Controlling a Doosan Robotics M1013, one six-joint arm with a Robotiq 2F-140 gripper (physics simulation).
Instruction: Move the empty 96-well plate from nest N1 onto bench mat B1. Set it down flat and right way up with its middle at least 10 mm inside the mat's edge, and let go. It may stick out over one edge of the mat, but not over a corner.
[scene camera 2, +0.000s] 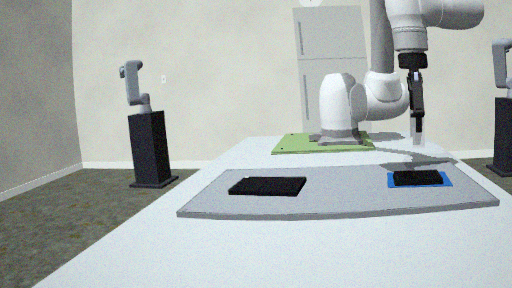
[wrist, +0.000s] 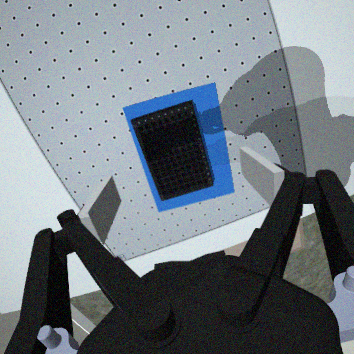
my gripper: scene camera 2; wrist
black 96-well plate: scene camera 2; wrist
same spot on my gripper: (scene camera 2: 417, 119) = (wrist: 78, 218)
same spot on black 96-well plate: (wrist: 169, 138) = (scene camera 2: 408, 175)
